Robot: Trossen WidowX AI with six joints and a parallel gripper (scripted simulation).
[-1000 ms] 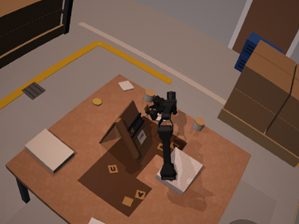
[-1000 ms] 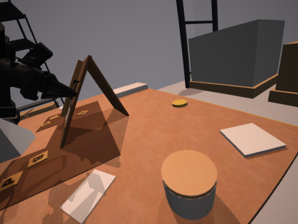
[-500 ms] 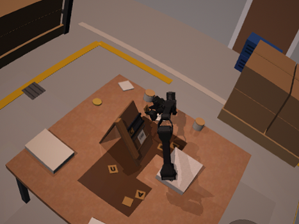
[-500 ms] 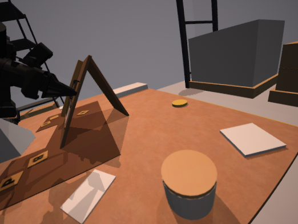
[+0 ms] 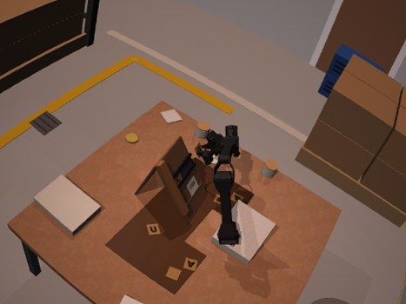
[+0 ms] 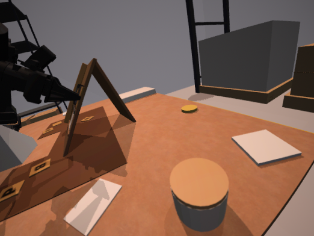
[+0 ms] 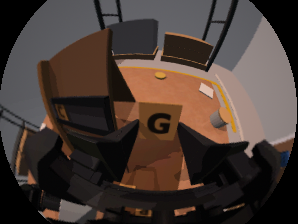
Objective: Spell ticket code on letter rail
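Right now the white ticket is 140 mm to the left of my gripper tip, 80 mm below it and 70 mm behind it. From my gripper tip the other things lie so: dark mat: 260 mm to the left, 180 mm below, 170 mm behind; then yellow disc: 390 mm ahead, 170 mm below, 20 mm to the left; then white card: 190 mm to the right, 180 mm below, 40 mm behind.
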